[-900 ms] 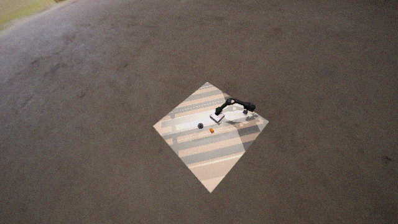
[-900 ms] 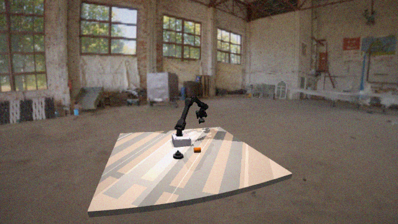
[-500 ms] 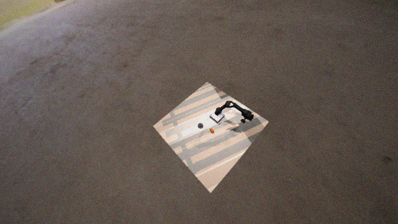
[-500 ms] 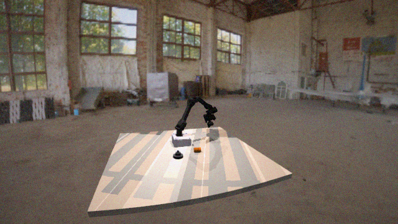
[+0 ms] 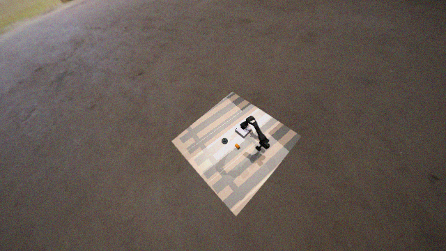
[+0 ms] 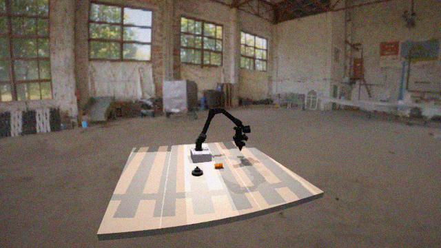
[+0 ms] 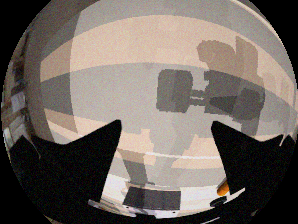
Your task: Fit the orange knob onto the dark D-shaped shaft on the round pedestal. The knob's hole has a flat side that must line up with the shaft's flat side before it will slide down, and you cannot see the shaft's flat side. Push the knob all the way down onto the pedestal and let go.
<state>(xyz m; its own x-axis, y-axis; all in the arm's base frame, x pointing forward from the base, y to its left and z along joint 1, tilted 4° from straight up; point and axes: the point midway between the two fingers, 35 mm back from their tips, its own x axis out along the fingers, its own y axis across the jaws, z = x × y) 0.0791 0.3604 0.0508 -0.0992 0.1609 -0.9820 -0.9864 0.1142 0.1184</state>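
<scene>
The orange knob is 180 mm ahead of my gripper tip, 260 mm to the right of it and 60 mm below it. The rest, counted from my gripper tip: dark round pedestal (230 mm ahead, 450 mm to the right, 50 mm below).
</scene>
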